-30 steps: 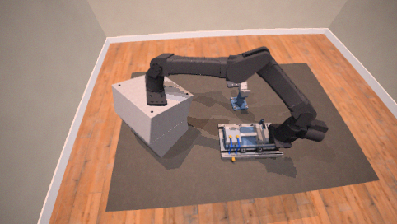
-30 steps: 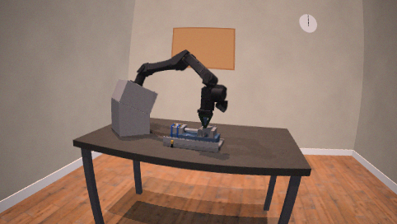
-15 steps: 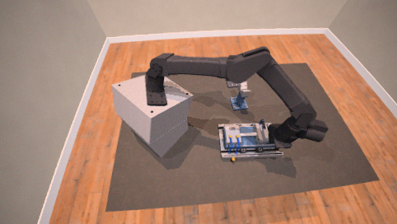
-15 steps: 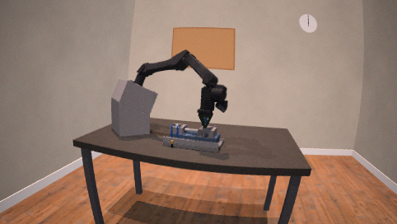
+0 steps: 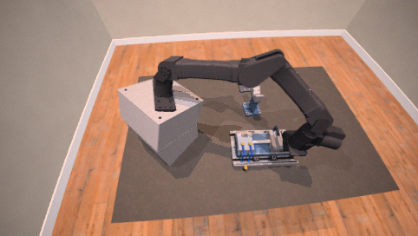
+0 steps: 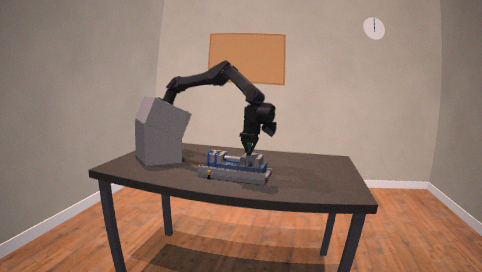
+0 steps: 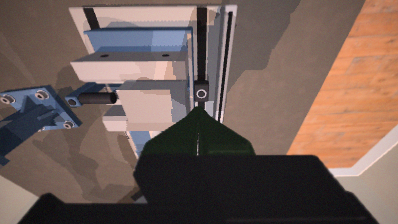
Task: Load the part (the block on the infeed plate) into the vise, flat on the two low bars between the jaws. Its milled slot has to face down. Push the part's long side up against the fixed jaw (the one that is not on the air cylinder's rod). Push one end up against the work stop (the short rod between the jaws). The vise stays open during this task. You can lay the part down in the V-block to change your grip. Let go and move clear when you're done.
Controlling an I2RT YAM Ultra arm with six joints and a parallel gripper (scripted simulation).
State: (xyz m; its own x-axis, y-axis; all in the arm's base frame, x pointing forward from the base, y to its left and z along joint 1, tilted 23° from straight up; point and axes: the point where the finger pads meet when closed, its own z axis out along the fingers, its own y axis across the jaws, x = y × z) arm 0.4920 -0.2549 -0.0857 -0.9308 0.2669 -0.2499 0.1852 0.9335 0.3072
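Right now the part is 10 mm ahead of my hand, 40 mm to the left of it and 30 mm below it. Also, from my hand: cylinder rod 70 mm behind, 80 mm to the left, 40 mm below; moving jaw 20 mm behind, 70 mm to the left, 40 mm below; fixed jaw 40 mm ahead, 50 mm to the left, 40 mm below.
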